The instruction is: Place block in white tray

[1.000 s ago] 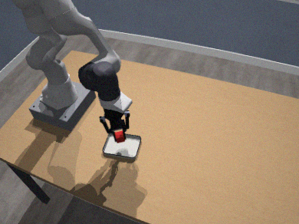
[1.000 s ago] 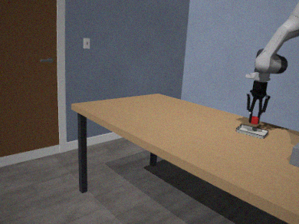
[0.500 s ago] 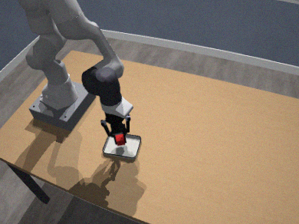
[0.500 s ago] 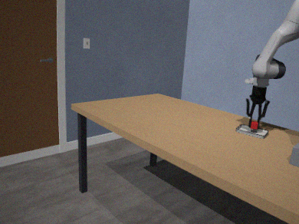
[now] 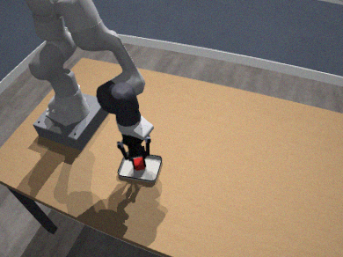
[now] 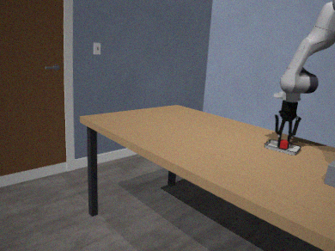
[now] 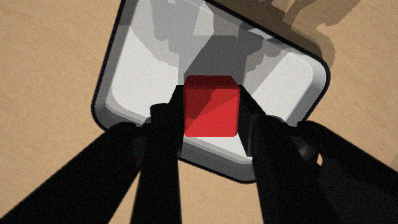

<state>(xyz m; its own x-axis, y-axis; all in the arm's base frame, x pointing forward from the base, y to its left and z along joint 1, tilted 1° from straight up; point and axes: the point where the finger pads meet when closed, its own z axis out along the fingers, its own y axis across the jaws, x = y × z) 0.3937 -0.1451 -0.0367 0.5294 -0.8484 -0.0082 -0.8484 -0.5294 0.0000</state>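
Right now my hand is 20 mm above the block. From my hand the other things lie so: tray 30 mm below.
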